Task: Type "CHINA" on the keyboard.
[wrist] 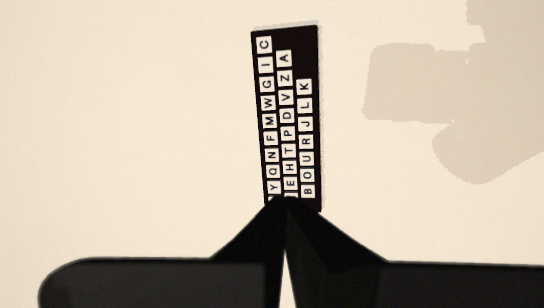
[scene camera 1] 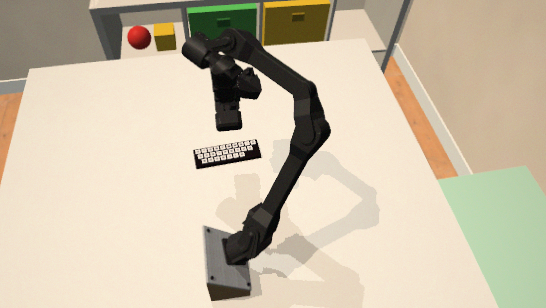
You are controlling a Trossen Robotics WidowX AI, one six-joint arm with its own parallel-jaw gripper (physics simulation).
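The black keyboard with white letter keys lies flat on the table. In the wrist view it runs upright, with C at the top of the left row, I below it and N lower in that row. H and A are in the middle row. My gripper is shut and empty. In the wrist view its tips overlap the keyboard's lower end and partly hide the keys beside Y and E. In the scene view it hangs above the table, behind the keyboard.
The arm's metal base stands on the table in front of the keyboard. A shelf behind the table holds a red ball, a yellow cube, a green drawer and a yellow drawer. Arm shadows fall on the table.
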